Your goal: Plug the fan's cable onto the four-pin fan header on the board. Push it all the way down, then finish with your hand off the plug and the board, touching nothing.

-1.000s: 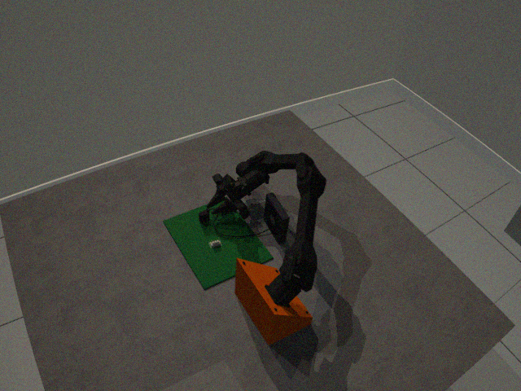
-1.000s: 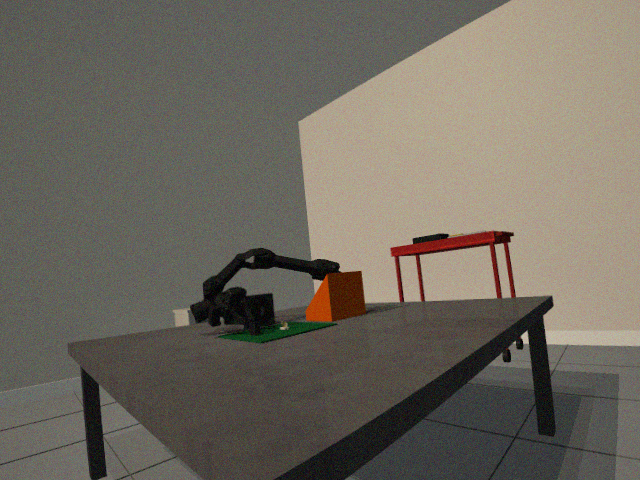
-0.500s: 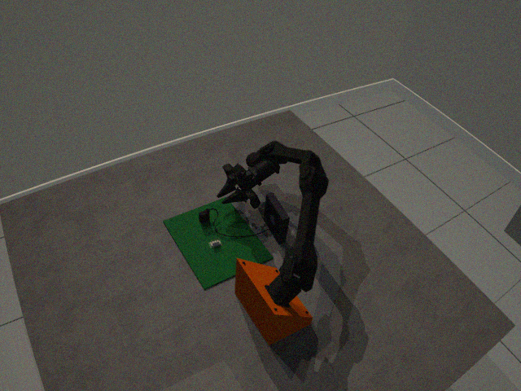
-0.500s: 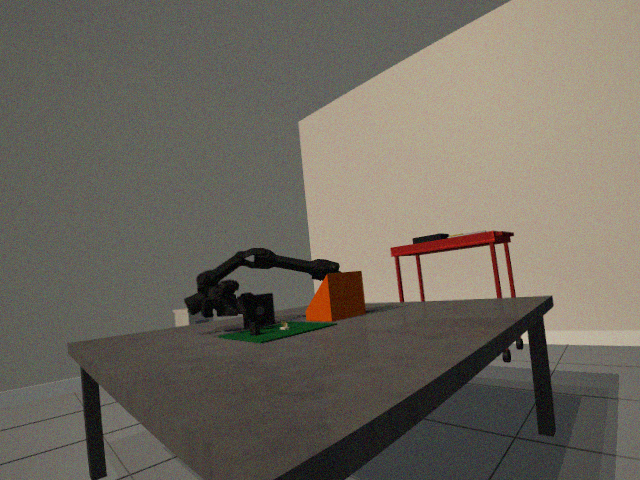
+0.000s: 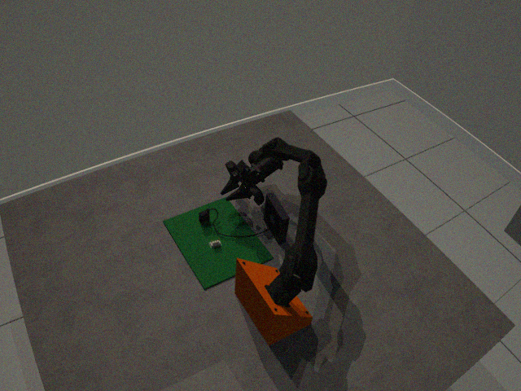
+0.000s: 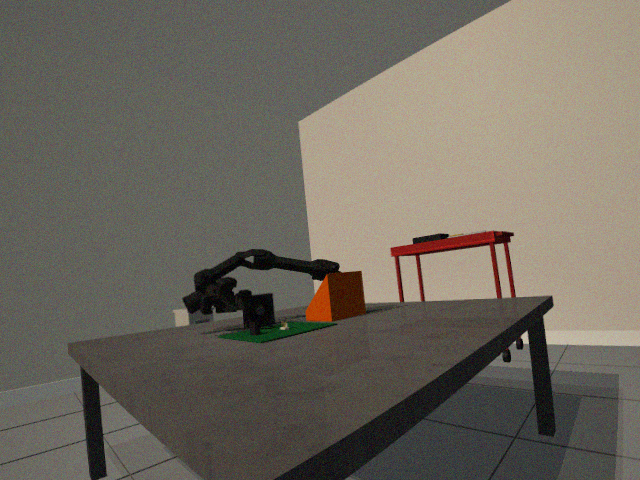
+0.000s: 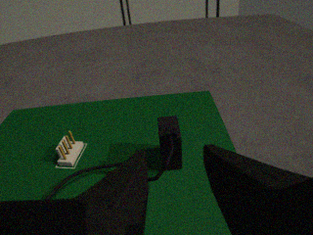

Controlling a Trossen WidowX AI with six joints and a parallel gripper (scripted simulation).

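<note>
Right now the black plug is 10 mm behind my gripper tip, 70 mm to the left of it and 60 mm below it. The rest, counted from my gripper tip: white-framed fan header: 120 mm behind, 70 mm to the left, 80 mm below; green board: 100 mm behind, 60 mm to the left, 90 mm below; black fan: 130 mm behind, 120 mm to the right, 20 mm below.
</note>
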